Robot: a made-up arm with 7 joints.
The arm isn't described. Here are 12 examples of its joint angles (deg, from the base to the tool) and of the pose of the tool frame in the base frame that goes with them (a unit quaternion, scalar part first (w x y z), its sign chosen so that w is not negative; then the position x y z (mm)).
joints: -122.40 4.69 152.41 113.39 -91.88 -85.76 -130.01
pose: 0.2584 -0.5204 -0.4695 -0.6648 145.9 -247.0 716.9
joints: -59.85 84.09 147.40 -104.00 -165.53 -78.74 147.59
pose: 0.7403 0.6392 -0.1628 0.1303 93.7 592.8 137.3
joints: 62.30 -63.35 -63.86 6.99 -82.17 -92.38 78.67
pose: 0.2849 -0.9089 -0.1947 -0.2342 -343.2 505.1 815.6
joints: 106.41 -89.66 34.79 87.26 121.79 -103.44 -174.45
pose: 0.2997 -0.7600 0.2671 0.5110 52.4 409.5 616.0
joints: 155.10 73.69 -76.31 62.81 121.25 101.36 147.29
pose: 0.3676 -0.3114 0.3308 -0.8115 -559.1 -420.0 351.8
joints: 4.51 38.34 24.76 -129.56 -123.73 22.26 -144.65
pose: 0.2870 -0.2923 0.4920 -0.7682 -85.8 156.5 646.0
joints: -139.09 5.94 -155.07 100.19 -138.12 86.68 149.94
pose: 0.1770 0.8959 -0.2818 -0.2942 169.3 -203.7 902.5
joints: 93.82 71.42 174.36 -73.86 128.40 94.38 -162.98
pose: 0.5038 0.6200 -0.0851 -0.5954 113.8 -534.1 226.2
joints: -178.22 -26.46 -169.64 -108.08 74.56 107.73 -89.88
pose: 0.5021 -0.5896 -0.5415 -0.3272 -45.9 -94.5 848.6
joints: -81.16 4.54 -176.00 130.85 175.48 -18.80 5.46
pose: 0.6048 -0.2274 -0.1964 -0.7375 -63.1 -271.8 520.5
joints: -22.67 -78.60 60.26 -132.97 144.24 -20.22 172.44
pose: 0.2804 0.1891 -0.5421 0.7693 -334.8 179.6 230.9
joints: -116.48 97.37 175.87 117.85 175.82 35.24 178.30
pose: 0.0845 0.8670 -0.4815 0.0969 -165.0 373.3 694.4
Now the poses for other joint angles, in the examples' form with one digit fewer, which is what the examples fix.
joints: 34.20 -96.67 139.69 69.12 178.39 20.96 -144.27
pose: 0.897 -0.097 0.408 -0.143 -664 156 -35
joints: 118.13 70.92 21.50 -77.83 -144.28 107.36 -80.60
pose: 0.498 -0.225 -0.403 0.734 -17 -351 681
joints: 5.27 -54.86 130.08 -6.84 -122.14 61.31 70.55
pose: 0.021 0.735 -0.671 -0.095 -584 67 934
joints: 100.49 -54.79 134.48 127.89 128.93 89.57 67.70
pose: 0.529 0.115 -0.538 0.646 -34 487 316
